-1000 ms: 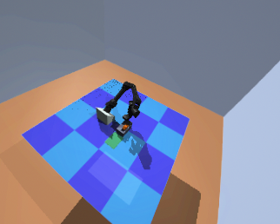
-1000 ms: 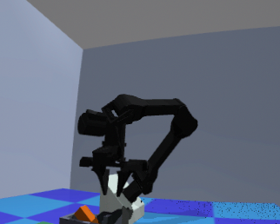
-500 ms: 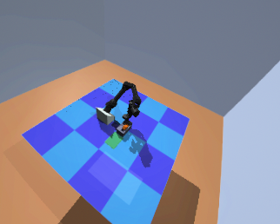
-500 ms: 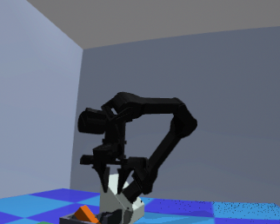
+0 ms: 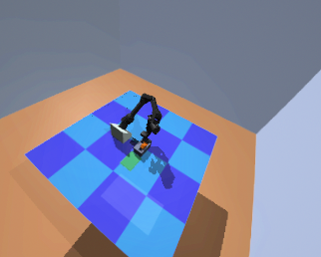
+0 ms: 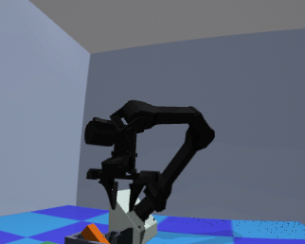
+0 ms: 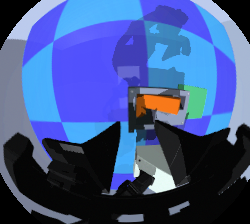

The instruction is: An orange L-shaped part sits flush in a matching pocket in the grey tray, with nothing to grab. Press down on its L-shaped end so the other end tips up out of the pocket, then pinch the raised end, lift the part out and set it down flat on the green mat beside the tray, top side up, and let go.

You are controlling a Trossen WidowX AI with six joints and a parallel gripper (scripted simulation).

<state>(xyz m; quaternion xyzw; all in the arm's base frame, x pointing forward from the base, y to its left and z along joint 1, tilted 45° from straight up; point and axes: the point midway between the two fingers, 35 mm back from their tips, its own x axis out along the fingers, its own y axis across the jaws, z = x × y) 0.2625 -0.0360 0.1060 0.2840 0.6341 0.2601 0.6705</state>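
The orange L-shaped part lies 10 mm behind my gripper tip, 40 mm to the right of it and 100 mm below it. Round my gripper tip: green mat 10 mm behind, 220 mm to the right, 160 mm below.
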